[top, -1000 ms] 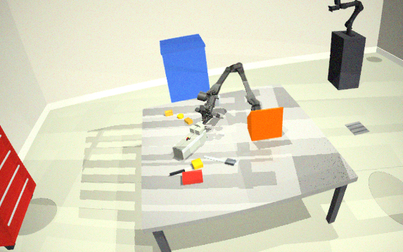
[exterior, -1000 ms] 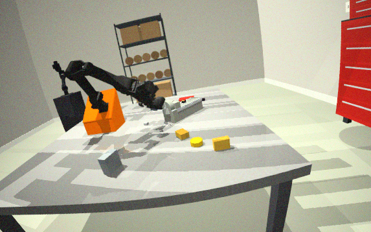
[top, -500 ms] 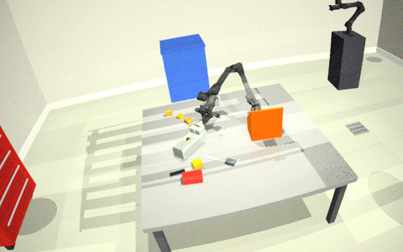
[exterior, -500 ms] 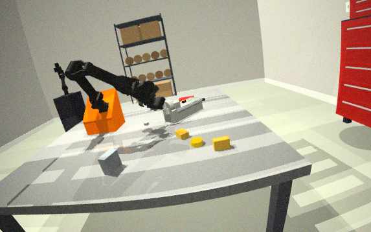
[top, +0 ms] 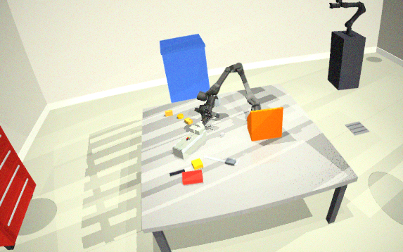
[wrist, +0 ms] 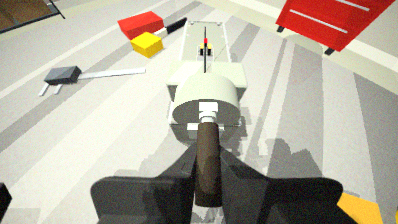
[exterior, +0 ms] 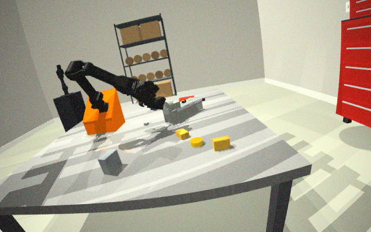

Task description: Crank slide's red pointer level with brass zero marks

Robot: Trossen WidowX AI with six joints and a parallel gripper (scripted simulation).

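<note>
The red pointer is 14 cm to the left of my gripper tip, 12 cm ahead of it and 1 cm below it. The rest, counted from my gripper tip: dark brown crank handle: 3 cm above, 1 cm to the right, 1 cm behind; yellow block: 32 cm to the left, 8 cm below, 7 cm ahead; grey cube: 40 cm to the right, 15 cm behind, 6 cm below.
</note>
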